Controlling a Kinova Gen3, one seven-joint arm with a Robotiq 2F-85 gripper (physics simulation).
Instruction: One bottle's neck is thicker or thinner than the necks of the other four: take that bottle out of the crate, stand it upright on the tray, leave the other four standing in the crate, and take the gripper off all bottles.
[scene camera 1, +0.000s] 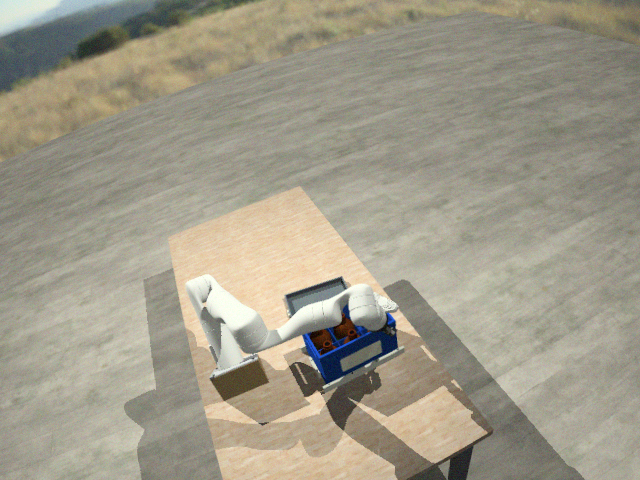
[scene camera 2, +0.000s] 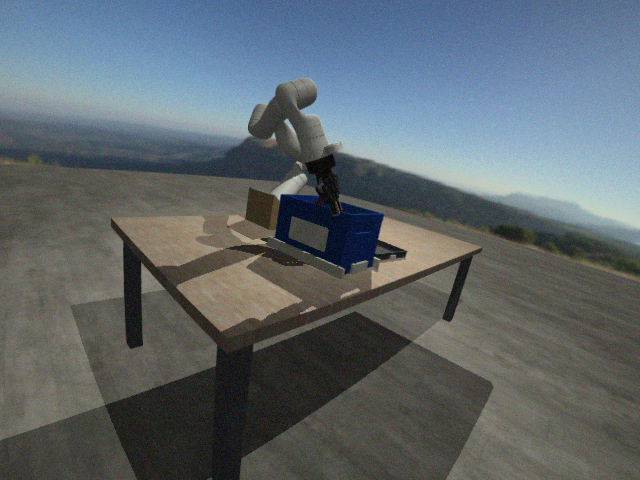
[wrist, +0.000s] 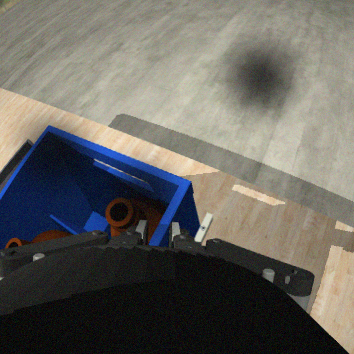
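Where they show: gripper, between the fingertips: (scene camera 2: 337, 214) (wrist: 158, 233); arm's base, origin of its link: (scene camera 1: 232, 364) (scene camera 2: 272, 206).
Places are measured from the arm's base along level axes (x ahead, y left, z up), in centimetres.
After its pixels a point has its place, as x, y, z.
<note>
The blue crate (scene camera 1: 330, 367) @(31.0, -18.5, 3.0) (scene camera 2: 356, 237) @(55.1, -11.2, 3.5) (wrist: 117, 155) @(54.7, -9.3, 10.1) stands on the table with orange-brown bottles in it. Two bottle necks (scene camera 1: 326, 344) @(32.4, -13.8, 8.9) (scene camera 1: 351, 335) @(41.0, -13.9, 8.7) show near its label wall in the first scene view. In the wrist view one bottle (wrist: 120, 212) @(50.7, -12.3, 8.9) has its open mouth just left of the fingers, and part of another bottle (wrist: 14, 243) @(41.7, -4.1, 8.9) shows at the lower left. My gripper (scene camera 1: 390, 329) @(51.0, -16.2, 9.1) (scene camera 2: 336, 209) @(51.0, -16.2, 9.1) (wrist: 158, 233) @(51.0, -16.2, 9.1) is shut on the crate's wall, with one finger inside and one outside. The other bottles are partly or fully hidden. The grey tray (scene camera 1: 315, 296) @(38.5, 24.3, -6.9) (scene camera 2: 391, 250) @(46.0, 26.5, -6.6) holds no bottle in the part that shows.
White strips (scene camera 1: 361, 370) @(40.7, -18.9, -4.8) (scene camera 2: 310, 258) @(45.9, -18.4, -5.4) (wrist: 204, 227) @(55.4, -17.3, -4.4) run along the crate's foot. A brown block (scene camera 1: 240, 379) @(1.6, -7.8, 0.3) (scene camera 2: 261, 209) @(3.2, -7.8, -0.6) stands at the arm's base. The tray lies close beside the crate, on the side away from the label. My forearm passes over the crate.
</note>
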